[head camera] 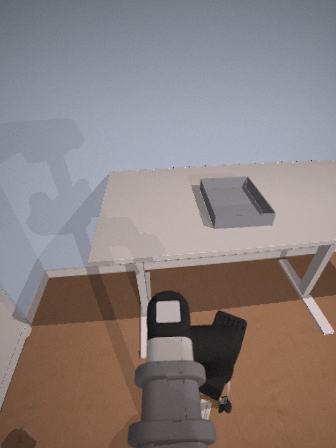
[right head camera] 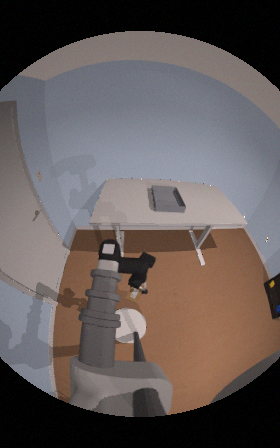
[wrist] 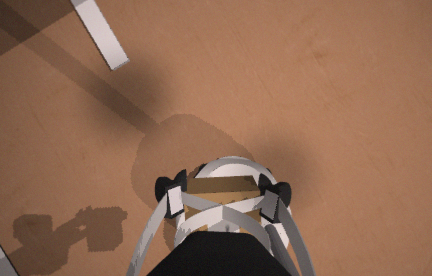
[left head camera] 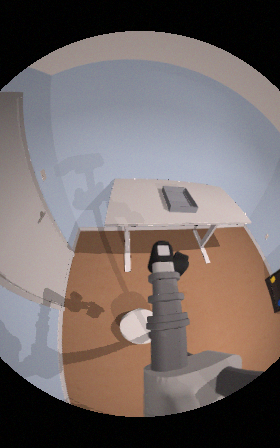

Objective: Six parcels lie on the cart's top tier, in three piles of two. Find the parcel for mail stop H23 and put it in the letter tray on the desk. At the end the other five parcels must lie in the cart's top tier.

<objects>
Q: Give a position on a white desk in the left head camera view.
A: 133, 201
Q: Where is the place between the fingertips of the gripper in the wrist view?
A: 223, 187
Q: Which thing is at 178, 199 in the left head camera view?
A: A grey letter tray.
</objects>
